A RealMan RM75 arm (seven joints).
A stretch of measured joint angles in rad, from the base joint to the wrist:
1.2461 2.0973 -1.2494 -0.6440 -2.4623 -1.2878 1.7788
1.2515 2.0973 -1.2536 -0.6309 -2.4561 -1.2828 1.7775
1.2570 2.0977 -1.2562 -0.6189 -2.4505 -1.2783 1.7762
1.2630 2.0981 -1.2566 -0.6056 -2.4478 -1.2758 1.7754
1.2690 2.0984 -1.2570 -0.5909 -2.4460 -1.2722 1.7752
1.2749 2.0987 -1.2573 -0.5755 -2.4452 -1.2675 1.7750
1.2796 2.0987 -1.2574 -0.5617 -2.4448 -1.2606 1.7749
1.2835 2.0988 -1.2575 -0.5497 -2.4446 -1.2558 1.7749
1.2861 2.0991 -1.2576 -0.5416 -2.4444 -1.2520 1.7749
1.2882 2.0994 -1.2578 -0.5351 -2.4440 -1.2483 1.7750
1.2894 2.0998 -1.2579 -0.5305 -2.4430 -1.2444 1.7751
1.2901 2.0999 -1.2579 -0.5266 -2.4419 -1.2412 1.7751
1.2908 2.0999 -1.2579 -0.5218 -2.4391 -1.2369 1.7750
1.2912 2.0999 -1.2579 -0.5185 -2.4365 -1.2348 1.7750
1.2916 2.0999 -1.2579 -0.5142 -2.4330 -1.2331 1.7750
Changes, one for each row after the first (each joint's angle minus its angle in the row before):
0.0054 0.0000 -0.0042 0.0131 0.0062 0.0050 -0.0013
0.0055 0.0004 -0.0026 0.0120 0.0056 0.0045 -0.0013
0.0060 0.0004 -0.0004 0.0133 0.0027 0.0025 -0.0008
0.0060 0.0003 -0.0004 0.0147 0.0018 0.0036 -0.0002
0.0059 0.0003 -0.0003 0.0154 0.0008 0.0047 -0.0002
0.0047 0.0000 -0.0001 0.0138 0.0004 0.0069 -0.0001
0.0039 0.0001 -0.0001 0.0120 0.0002 0.0048 0.0000
0.0026 0.0003 -0.0001 0.0081 0.0002 0.0038 0.0000
0.0021 0.0003 -0.0002 0.0065 0.0004 0.0037 0.0001
0.0012 0.0004 -0.0001 0.0046 0.0010 0.0039 0.0001
0.0007 0.0001 0.0000 0.0039 0.0011 0.0032 0.0000
0.0007 0.0000 0.0000 0.0048 0.0028 0.0043 -0.0001
0.0004 0.0000 0.0000 0.0033 0.0026 0.0021 0.0000
0.0004 0.0000 0.0000 0.0043 0.0035 0.0017 0.0000

